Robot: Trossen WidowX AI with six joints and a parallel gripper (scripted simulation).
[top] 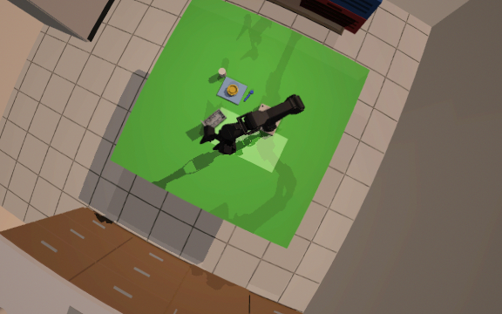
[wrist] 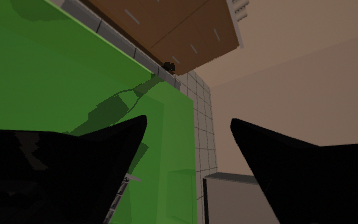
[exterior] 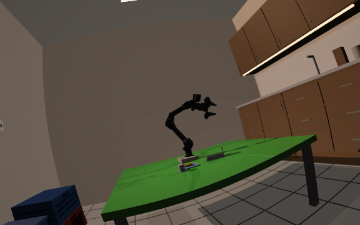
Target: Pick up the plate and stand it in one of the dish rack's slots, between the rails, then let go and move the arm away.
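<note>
Right now the plate is 38 cm to the right of my gripper tip, 35 cm below it and 1 cm ahead of it. Also, from my gripper tip: dish rack: 34 cm below, 17 cm to the right, 7 cm ahead; then blue-grey mat: 38 cm to the right, 36 cm below, 1 cm ahead; then pale cylinder: 47 cm to the right, 34 cm below, 10 cm ahead.
</note>
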